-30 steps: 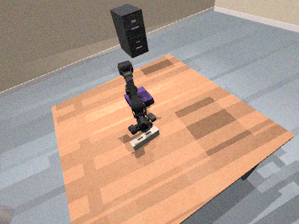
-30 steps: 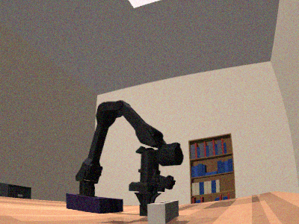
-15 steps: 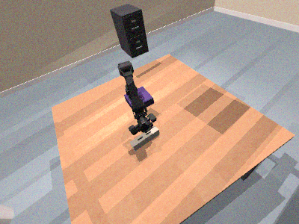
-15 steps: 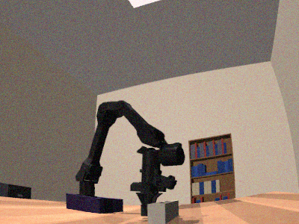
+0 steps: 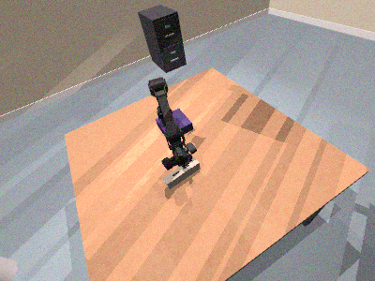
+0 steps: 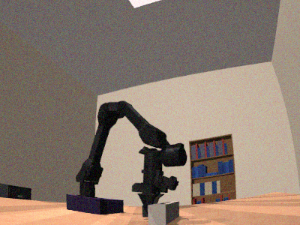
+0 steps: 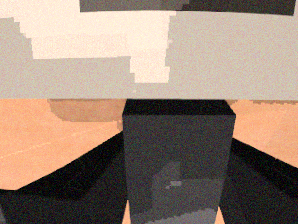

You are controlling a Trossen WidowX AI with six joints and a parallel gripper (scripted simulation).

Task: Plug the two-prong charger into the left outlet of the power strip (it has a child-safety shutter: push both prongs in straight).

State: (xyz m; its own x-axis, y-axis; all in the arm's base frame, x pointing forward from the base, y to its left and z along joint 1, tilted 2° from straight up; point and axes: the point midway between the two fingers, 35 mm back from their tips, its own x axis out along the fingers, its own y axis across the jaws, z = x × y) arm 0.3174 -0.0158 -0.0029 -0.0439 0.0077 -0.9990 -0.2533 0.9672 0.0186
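Now: gripper tip 2 cm short of the dark grey charger and 1 cm below it.
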